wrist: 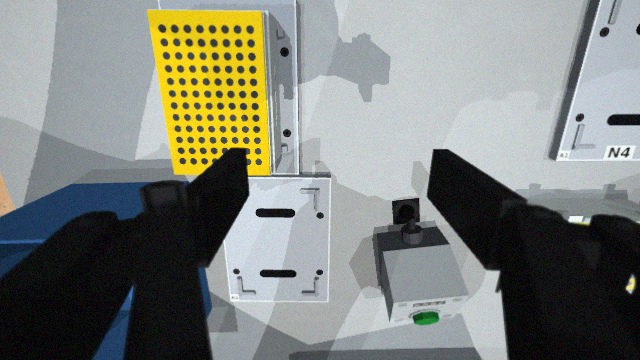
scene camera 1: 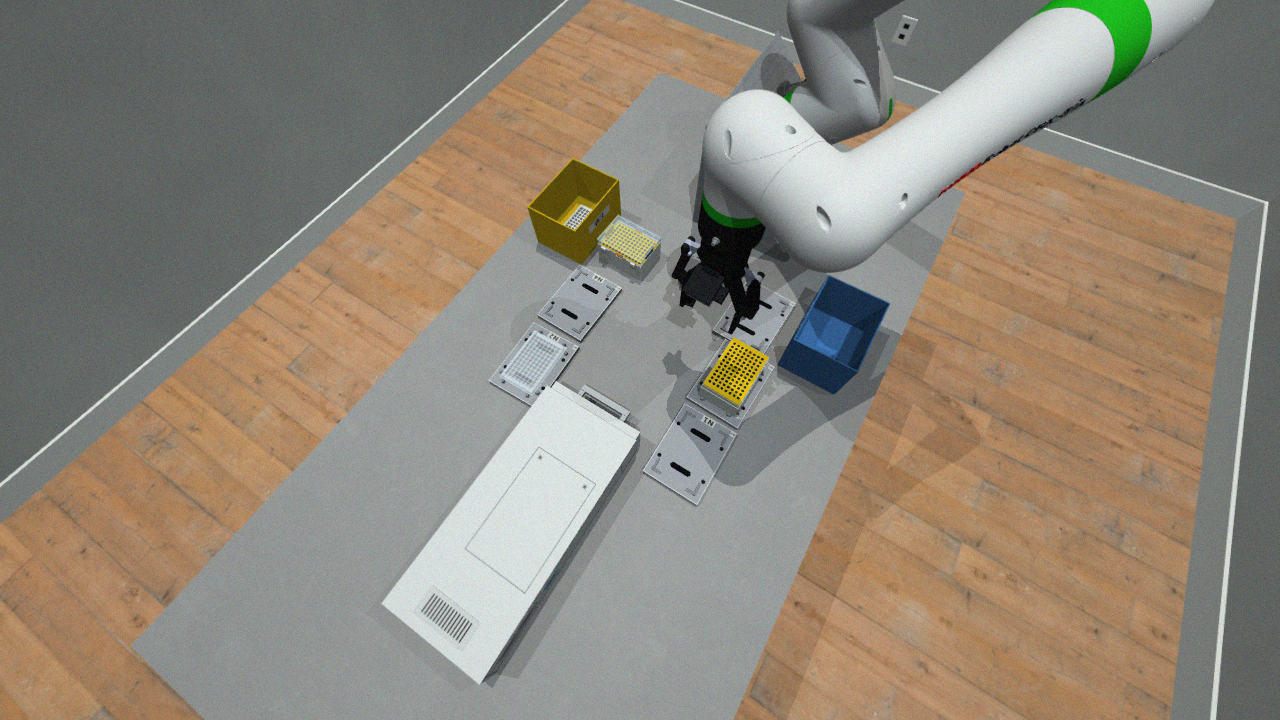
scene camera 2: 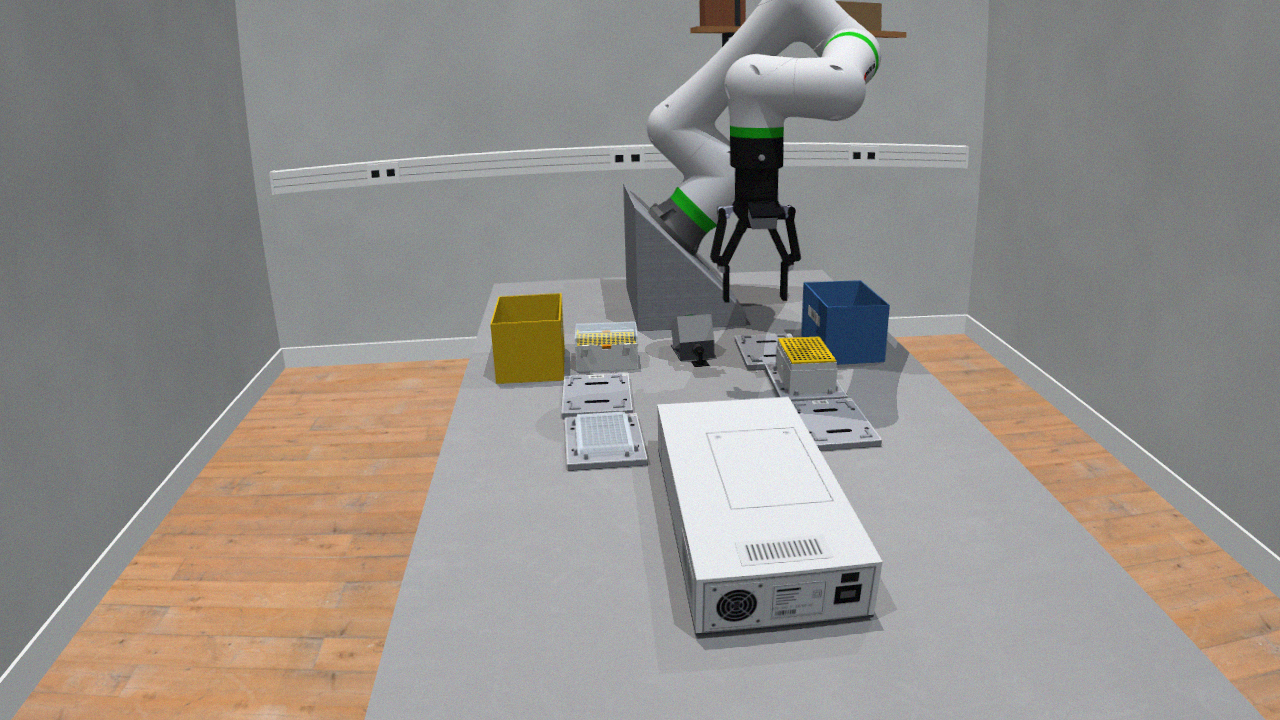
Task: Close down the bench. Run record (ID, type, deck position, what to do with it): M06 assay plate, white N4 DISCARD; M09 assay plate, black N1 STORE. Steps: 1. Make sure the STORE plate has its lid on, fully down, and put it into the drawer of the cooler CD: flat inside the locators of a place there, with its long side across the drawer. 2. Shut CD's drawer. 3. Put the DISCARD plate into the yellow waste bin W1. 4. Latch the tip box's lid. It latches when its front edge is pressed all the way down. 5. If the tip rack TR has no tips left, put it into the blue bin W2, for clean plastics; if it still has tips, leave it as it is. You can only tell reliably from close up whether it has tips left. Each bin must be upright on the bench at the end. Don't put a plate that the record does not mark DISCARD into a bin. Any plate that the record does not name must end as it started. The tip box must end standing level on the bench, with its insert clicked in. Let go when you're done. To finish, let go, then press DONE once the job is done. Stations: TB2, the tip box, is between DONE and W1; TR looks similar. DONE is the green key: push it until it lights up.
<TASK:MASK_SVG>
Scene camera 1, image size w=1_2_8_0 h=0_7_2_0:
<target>gripper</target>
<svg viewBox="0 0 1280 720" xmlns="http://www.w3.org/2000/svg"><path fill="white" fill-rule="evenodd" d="M689 236L681 246L681 256L672 273L672 277L678 279L678 284L682 287L679 306L684 307L690 298L682 290L698 264L691 270L689 269L688 272L684 269L691 256L697 252L701 260L699 265L704 266L707 263L714 269L724 271L722 277L725 279L723 282L725 288L729 289L736 312L728 331L732 335L740 320L745 320L746 317L752 320L759 310L761 281L765 274L763 272L756 274L749 270L748 259L752 249L738 254L722 253L708 246L702 239L700 245L695 242L693 236ZM742 277L746 278L746 286L748 287L746 293L742 283Z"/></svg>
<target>yellow bin W1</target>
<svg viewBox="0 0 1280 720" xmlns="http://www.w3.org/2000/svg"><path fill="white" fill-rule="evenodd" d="M572 158L527 208L538 242L582 265L597 247L597 238L617 215L621 216L619 179ZM592 209L575 230L564 225L581 204Z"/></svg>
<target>cooler CD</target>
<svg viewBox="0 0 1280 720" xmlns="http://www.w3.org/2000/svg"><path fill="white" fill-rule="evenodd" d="M585 384L578 394L557 381L551 388L547 386L381 603L479 685L495 675L637 451L637 445L640 442L640 432L624 423L629 417L630 411ZM585 394L591 396L622 415L621 418L614 417L583 398Z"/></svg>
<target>tip rack TR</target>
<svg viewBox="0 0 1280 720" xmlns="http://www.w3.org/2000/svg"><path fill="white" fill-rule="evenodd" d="M733 338L701 385L698 395L703 396L707 401L735 416L769 361L769 357Z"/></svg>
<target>blue bin W2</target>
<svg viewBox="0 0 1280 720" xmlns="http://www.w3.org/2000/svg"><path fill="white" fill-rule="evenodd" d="M828 275L815 301L810 306L809 312L804 317L804 321L799 326L798 332L795 333L793 341L777 365L832 394L836 394L858 373L890 303Z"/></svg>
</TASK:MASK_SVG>
